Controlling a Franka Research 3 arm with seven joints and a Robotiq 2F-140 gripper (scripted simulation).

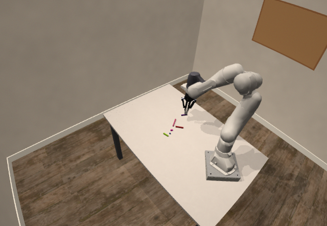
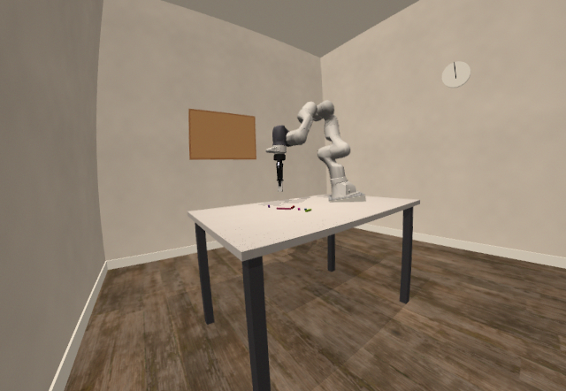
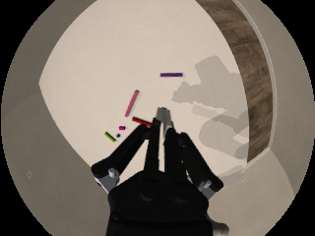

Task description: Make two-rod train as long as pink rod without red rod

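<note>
The lime rod is 230 mm to the left of my hand, 130 mm below it and 50 mm behind it. From my hand the other things lie so: red rod 130 mm below, 80 mm to the left, 40 mm behind; then grey rod 30 mm below; then purple rod 130 mm below, 60 mm ahead, 50 mm to the right.
</note>
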